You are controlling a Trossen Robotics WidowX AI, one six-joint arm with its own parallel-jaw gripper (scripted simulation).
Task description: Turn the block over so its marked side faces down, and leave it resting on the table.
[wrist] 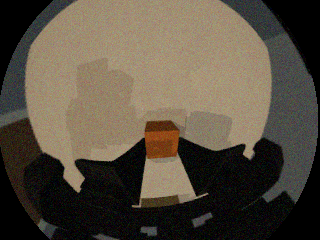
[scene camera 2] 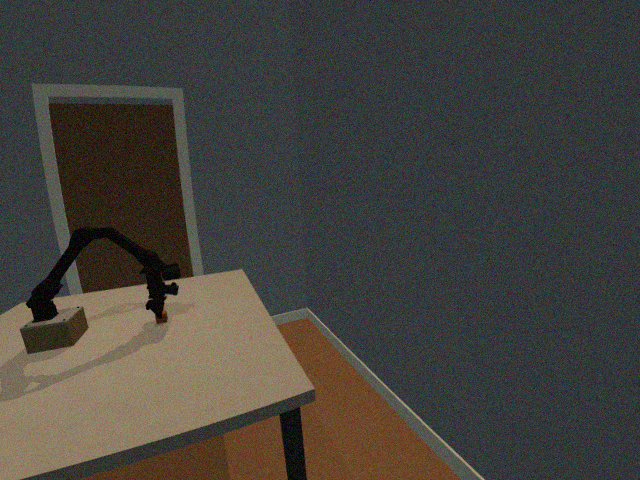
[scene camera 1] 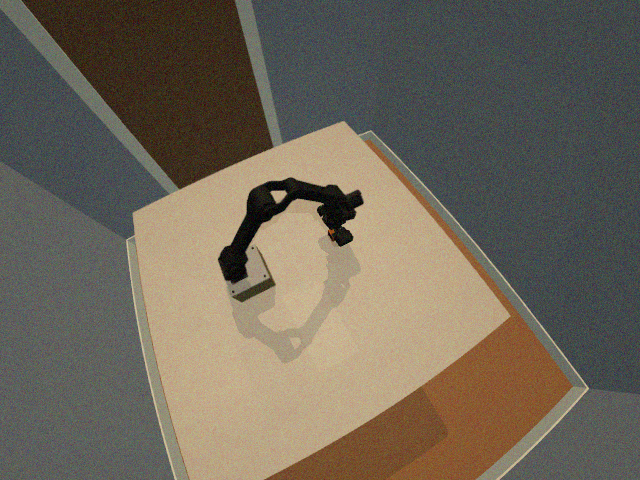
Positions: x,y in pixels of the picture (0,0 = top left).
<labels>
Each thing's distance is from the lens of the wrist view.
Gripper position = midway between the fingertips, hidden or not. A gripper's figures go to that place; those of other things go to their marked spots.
my gripper (wrist: 160,139): 0.10 m
orange block (wrist: 161,138): 0.08 m
</labels>
